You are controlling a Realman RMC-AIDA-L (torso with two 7-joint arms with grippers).
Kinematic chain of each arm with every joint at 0, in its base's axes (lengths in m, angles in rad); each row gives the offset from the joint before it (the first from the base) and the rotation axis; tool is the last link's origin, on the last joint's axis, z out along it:
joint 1: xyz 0 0 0.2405 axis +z
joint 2: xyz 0 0 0 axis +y
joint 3: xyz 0 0 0.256 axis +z
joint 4: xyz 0 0 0 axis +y
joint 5: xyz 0 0 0.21 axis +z
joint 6: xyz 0 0 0 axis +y
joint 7: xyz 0 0 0.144 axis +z
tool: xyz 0 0 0
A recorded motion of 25 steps. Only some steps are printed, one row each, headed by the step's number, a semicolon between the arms.
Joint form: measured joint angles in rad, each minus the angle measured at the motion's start. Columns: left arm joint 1, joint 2, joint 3, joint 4, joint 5, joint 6, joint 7; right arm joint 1, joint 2, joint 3, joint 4, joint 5, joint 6, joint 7.
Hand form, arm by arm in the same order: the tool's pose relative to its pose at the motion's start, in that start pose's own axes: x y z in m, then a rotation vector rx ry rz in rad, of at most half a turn. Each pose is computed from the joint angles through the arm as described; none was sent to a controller.
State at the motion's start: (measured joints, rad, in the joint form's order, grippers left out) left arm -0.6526 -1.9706 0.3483 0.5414 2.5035 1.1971 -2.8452; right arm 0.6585 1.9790 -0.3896 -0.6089 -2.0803 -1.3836 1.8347
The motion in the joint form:
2: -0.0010 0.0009 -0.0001 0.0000 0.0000 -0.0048 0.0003; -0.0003 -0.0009 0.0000 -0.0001 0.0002 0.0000 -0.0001
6: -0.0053 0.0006 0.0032 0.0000 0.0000 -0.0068 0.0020; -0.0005 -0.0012 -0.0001 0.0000 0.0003 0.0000 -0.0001
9: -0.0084 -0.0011 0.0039 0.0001 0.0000 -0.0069 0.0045; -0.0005 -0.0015 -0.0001 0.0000 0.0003 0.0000 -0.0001
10: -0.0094 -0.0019 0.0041 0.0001 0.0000 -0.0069 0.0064; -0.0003 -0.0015 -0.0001 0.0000 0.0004 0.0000 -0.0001
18: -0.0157 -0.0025 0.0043 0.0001 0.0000 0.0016 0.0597; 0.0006 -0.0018 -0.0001 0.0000 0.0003 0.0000 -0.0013
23: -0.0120 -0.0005 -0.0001 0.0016 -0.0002 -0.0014 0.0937; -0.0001 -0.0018 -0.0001 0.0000 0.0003 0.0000 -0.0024
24: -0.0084 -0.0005 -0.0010 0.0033 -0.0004 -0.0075 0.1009; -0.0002 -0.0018 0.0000 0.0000 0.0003 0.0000 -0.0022
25: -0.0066 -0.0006 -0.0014 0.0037 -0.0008 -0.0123 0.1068; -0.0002 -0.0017 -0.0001 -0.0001 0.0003 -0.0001 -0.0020
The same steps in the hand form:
2: 0.0011 0.0003 -0.0002 0.0011 0.0053 0.0014; -0.0002 -0.0003 -0.0004 0.0008 -0.0003 -0.0006
6: 0.0014 0.0023 0.0008 0.0011 0.0046 0.0089; -0.0002 -0.0003 -0.0005 0.0011 -0.0003 -0.0006
9: 0.0010 0.0038 0.0018 -0.0007 0.0025 0.0139; -0.0003 -0.0004 -0.0006 0.0013 -0.0003 -0.0008
10: 0.0007 0.0043 0.0022 -0.0013 0.0015 0.0165; -0.0004 -0.0004 -0.0005 0.0012 -0.0004 -0.0009
18: -0.0002 0.0077 0.0034 -0.0074 -0.0081 0.0750; -0.0008 -0.0003 -0.0004 0.0008 -0.0005 -0.0029
23: 0.0013 0.0059 0.0017 -0.0062 0.0007 0.1043; -0.0006 -0.0004 -0.0006 0.0013 -0.0004 -0.0035
24: 0.0023 0.0041 0.0008 -0.0027 0.0089 0.1087; -0.0005 -0.0004 -0.0006 0.0014 -0.0004 -0.0032
25: 0.0029 0.0031 0.0005 -0.0007 0.0142 0.1129; -0.0005 -0.0004 -0.0006 0.0012 -0.0003 -0.0031

